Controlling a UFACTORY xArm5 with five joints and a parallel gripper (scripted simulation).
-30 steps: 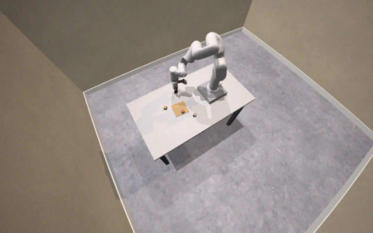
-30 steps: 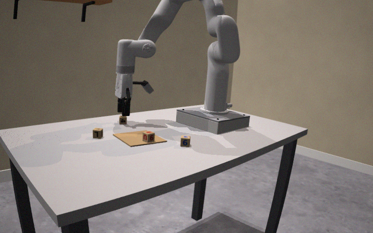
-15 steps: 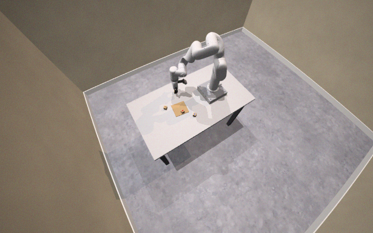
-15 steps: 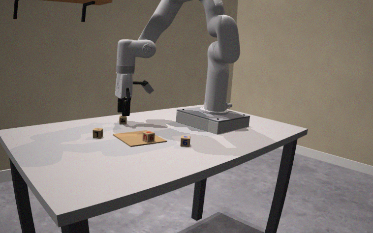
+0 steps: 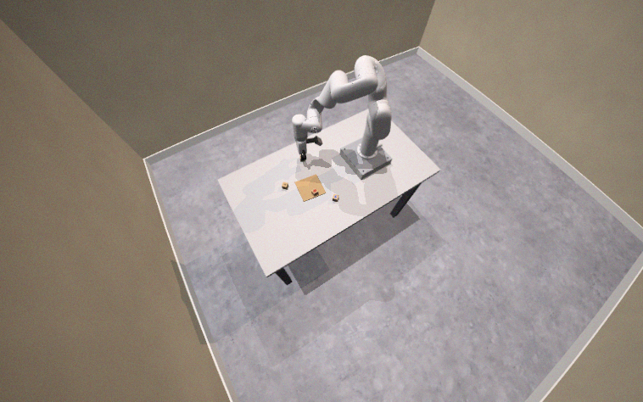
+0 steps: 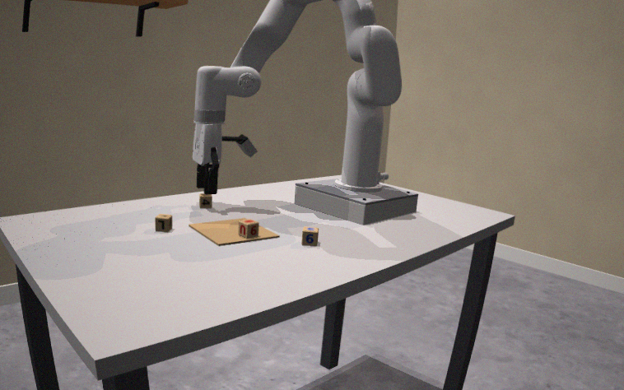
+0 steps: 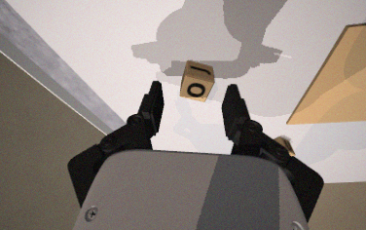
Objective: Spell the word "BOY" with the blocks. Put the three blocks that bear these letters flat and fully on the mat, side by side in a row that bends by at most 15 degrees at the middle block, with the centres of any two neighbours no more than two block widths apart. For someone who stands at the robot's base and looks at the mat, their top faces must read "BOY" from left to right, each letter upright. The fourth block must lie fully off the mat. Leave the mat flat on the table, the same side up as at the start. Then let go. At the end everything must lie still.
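The wooden block is 40 mm below my hand. From my hand the other things lie so: tan mat (210 mm to the left, 50 mm below, 50 mm ahead).
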